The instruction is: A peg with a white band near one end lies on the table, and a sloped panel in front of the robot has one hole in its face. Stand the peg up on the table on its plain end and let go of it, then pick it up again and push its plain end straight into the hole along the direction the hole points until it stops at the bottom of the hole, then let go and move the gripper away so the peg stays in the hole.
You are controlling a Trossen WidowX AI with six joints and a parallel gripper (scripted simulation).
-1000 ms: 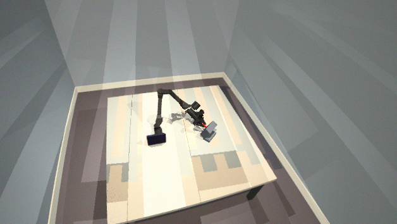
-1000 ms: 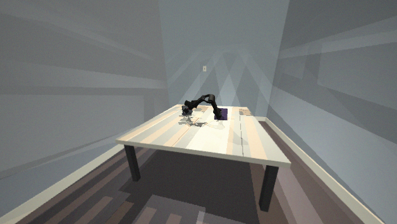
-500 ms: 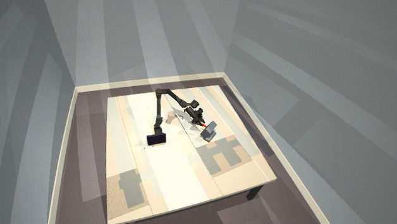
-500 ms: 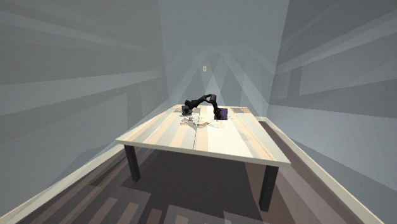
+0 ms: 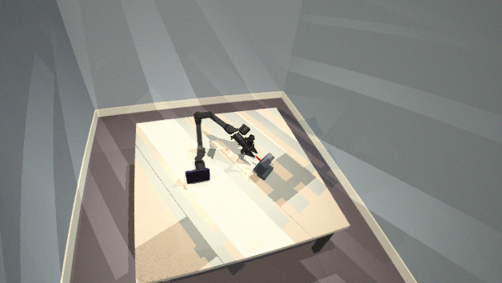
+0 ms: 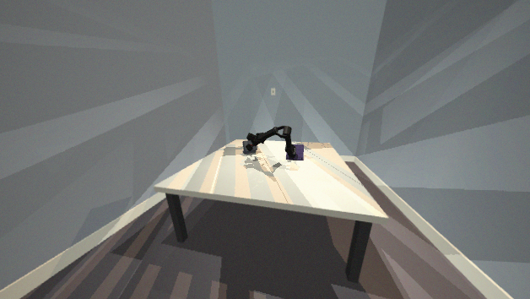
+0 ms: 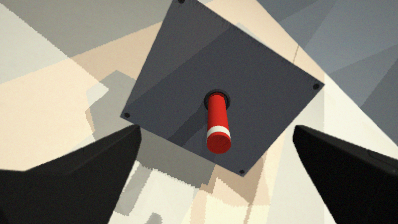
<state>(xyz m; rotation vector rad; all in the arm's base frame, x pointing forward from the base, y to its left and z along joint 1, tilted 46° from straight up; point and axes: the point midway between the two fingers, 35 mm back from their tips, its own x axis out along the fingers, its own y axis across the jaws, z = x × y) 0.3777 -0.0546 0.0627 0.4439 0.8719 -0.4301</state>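
The red peg is 10 mm ahead of my gripper tip, 20 mm to the right of it and 10 mm below it. The rest, counted from my gripper tip: sloped panel (40 mm ahead, 60 mm to the right, 30 mm below).
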